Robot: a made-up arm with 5 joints.
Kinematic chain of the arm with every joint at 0, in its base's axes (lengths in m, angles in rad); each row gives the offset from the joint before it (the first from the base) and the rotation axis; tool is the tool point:
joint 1: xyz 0 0 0.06 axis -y
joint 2: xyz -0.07 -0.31 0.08 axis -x
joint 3: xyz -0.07 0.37 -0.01 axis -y
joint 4: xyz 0.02 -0.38 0 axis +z
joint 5: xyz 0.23 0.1 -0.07 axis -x
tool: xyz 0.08 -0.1 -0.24
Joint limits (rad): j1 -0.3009..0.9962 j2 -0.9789..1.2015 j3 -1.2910..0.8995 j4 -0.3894..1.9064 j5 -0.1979..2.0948
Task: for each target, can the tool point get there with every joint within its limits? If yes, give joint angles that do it. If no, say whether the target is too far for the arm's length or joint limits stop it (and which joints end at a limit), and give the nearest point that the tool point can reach.
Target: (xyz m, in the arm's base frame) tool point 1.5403 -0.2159 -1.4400
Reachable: no: too far | nearest point 0.2211 -0.2897 -0.3213 | short by 1.731 m
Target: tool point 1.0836 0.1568 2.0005
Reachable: no: too far | nearest point 0.0829 -0.2356 0.4677 | short by 1.872 m
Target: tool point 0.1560 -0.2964 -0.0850
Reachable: yes | joints -0.1239 -0.4052 -0.4716 0.2961 1.3645
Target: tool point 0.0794 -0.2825 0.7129
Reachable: no: joint limits stop it (at a limit: joint 3, joint 4, joint 5) | nearest point 0.0524 -0.2932 0.4909 | short by 0.224 m
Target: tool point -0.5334 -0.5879 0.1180
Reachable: no: joint limits stop it (at a limit: joint 1, joint 2, joint 3, joint 5) | nearest point -0.4029 -0.6338 0.0030 | short by 0.180 m
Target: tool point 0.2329 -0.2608 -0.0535
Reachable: yes | joints 0.0162 -0.6106 0.1477 0.1274 0.5010
